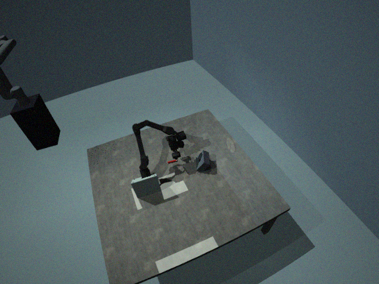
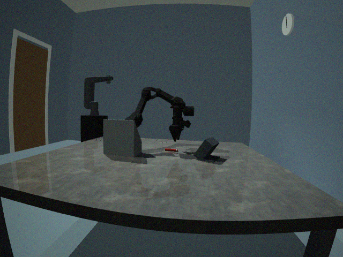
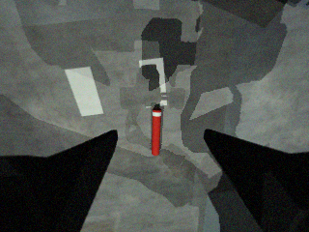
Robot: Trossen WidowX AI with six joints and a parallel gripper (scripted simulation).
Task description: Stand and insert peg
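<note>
Right now the red peg is 1 cm behind my gripper tip and 6 cm below it. Round my gripper tip: sloped panel: 19 cm ahead, 12 cm to the right, 2 cm below.
</note>
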